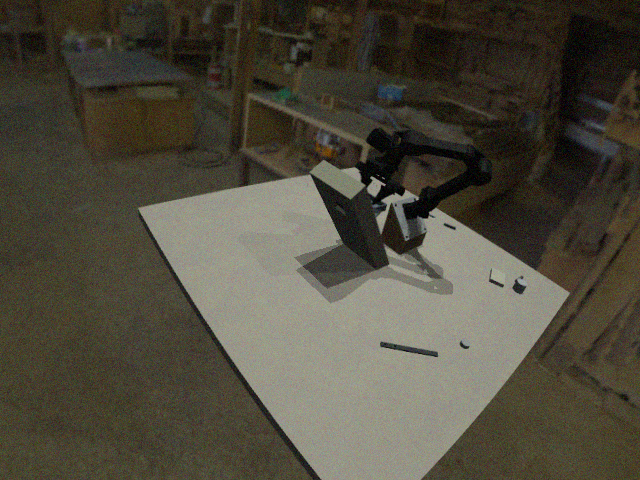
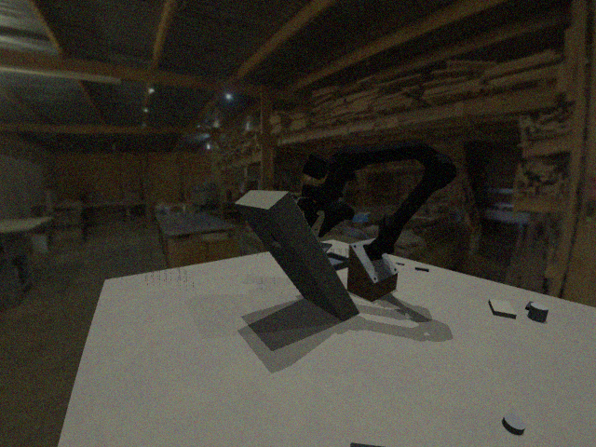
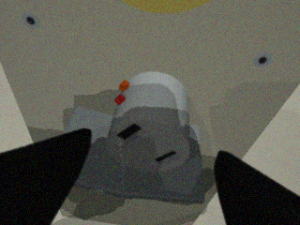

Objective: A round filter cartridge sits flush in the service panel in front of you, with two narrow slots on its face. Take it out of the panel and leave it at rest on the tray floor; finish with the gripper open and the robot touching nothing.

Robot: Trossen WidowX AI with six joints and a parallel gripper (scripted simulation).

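Right now my gripper tip is 2 cm above the round grey filter cartridge and 1 cm short of it. From my gripper tip the other things lie so: blue-grey tray 33 cm behind, 29 cm to the right, 23 cm below.
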